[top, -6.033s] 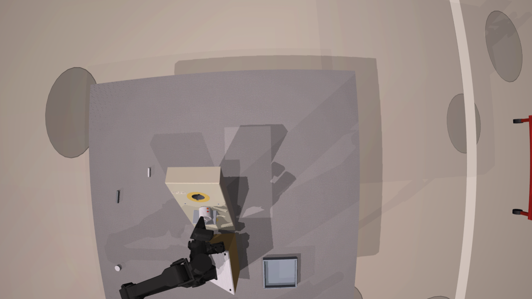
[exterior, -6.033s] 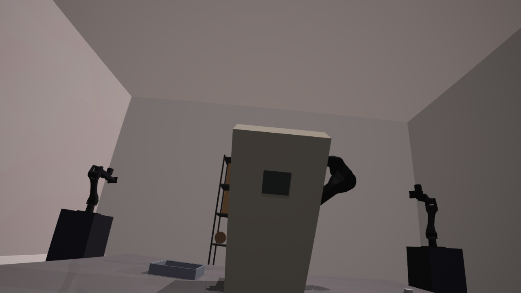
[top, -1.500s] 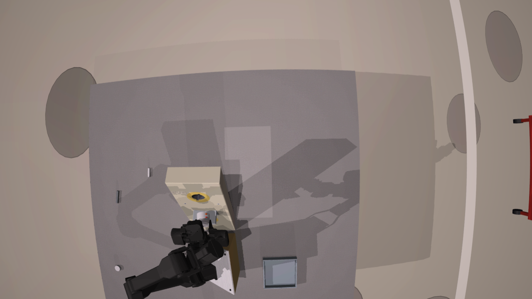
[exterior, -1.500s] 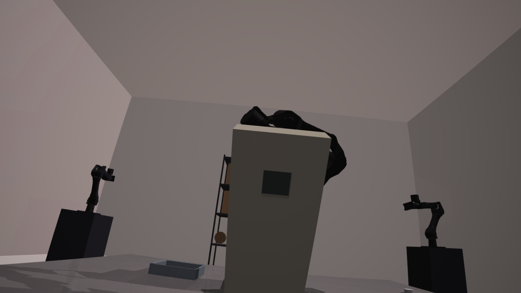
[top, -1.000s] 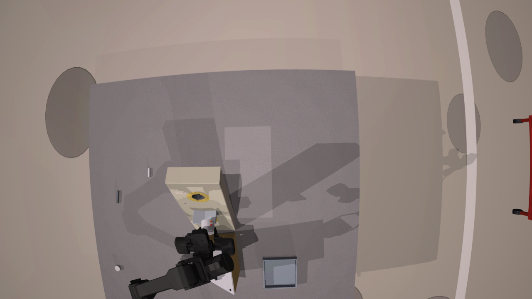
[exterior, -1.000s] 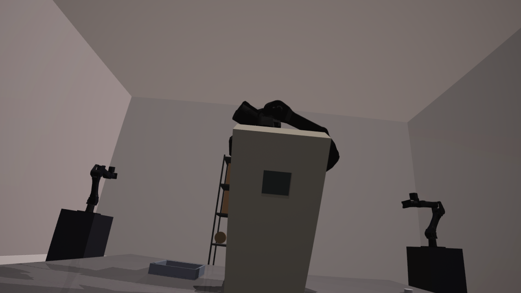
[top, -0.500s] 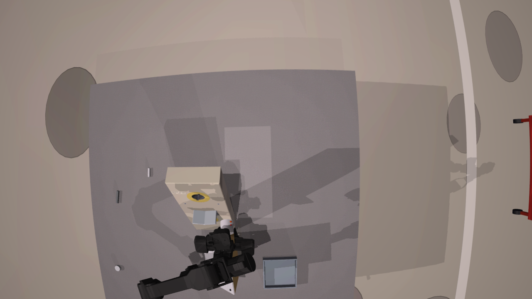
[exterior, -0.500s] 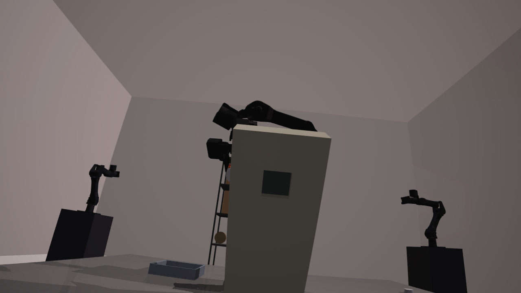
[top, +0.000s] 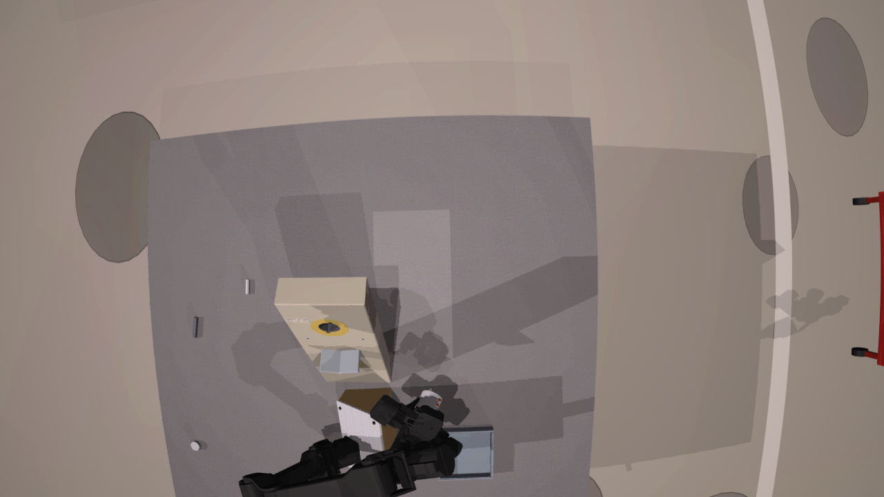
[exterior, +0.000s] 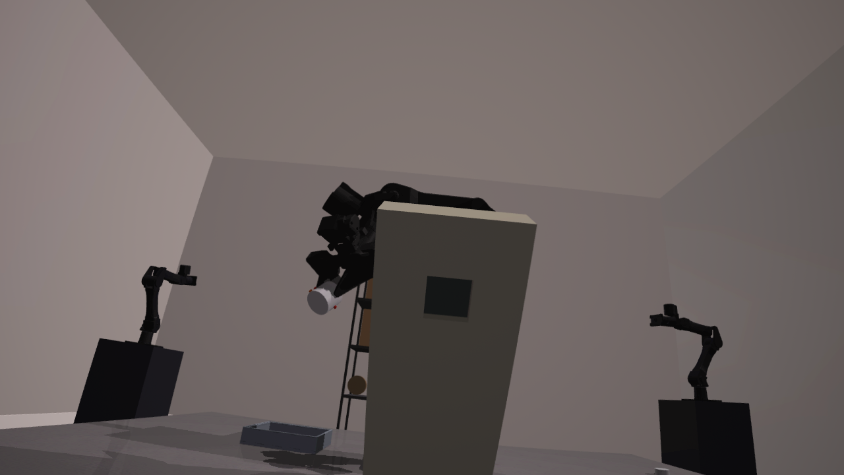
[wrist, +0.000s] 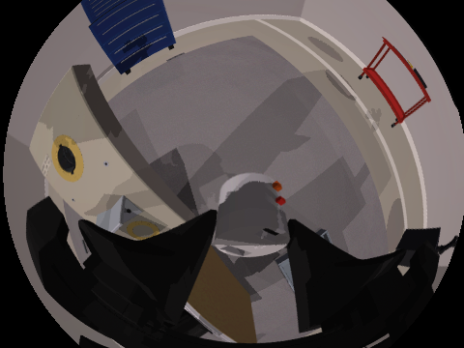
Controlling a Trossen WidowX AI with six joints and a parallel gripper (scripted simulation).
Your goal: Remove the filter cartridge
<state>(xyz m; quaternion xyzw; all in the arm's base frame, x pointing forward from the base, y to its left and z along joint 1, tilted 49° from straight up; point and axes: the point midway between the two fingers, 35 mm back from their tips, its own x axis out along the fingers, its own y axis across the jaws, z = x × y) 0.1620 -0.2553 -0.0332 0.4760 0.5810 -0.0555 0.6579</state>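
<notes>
Now: the tray 270 mm below my gripper tip, 240 mm behind it and 80 mm to the right of it. From my gripper tip the other things lie so: filter cartridge: right at my gripper tip.
</notes>
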